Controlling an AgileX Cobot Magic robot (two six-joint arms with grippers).
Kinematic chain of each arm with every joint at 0, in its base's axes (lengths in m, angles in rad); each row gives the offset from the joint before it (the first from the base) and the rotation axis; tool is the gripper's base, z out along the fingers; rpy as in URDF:
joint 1: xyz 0 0 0.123 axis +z
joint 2: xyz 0 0 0 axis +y
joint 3: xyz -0.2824 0 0.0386 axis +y
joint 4: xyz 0.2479 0 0.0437 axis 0.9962 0 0.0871
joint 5: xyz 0 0 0 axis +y
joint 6: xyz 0.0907 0 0.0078 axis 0.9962 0 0.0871
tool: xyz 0 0 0 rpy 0 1.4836 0
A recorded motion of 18 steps. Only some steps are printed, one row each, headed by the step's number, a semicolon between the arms.
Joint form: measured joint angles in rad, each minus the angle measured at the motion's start. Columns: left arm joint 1, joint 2, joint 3, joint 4, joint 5, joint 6; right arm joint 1, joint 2, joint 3, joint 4, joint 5, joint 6.
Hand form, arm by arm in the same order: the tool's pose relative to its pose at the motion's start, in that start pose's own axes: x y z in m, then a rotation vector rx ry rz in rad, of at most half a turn. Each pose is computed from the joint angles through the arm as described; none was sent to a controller.
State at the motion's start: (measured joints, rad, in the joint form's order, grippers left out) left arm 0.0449 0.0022 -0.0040 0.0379 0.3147 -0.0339; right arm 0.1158 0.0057 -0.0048 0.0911 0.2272 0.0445
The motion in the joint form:
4: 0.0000 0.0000 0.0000 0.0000 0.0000 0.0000; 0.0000 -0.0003 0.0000 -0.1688 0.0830 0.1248
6: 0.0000 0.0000 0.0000 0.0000 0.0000 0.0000; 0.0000 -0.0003 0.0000 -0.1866 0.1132 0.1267
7: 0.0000 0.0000 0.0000 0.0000 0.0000 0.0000; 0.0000 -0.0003 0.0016 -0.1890 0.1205 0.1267
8: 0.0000 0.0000 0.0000 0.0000 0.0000 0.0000; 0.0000 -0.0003 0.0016 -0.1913 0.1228 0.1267
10: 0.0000 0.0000 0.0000 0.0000 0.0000 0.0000; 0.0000 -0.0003 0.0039 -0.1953 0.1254 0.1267
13: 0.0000 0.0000 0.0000 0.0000 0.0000 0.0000; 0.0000 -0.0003 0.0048 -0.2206 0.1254 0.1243
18: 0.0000 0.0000 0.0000 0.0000 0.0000 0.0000; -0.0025 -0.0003 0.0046 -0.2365 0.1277 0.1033
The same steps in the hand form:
4: 0.0000 0.0000 0.0000 0.0000 0.0000 0.0000; 0.0069 -0.0050 -0.0004 0.0533 0.0772 -0.0381
6: 0.0000 0.0000 0.0000 0.0000 0.0000 0.0000; 0.0095 -0.0061 -0.0007 0.0640 0.1062 -0.0527
7: 0.0000 0.0000 0.0000 0.0000 0.0000 0.0000; 0.0106 -0.0064 -0.0007 0.0663 0.1148 -0.0548
8: 0.0000 0.0000 0.0000 0.0000 0.0000 0.0000; 0.0108 -0.0065 -0.0007 0.0674 0.1170 -0.0570
10: 0.0000 0.0000 0.0000 0.0000 0.0000 0.0000; 0.0118 -0.0068 -0.0006 0.0693 0.1217 -0.0608
13: 0.0000 0.0000 0.0000 0.0000 0.0000 0.0000; 0.0119 -0.0076 -0.0006 0.0763 0.1218 -0.0875
18: 0.0000 0.0000 0.0000 0.0000 0.0000 0.0000; 0.0119 -0.0082 -0.0007 0.0824 0.1239 -0.1231

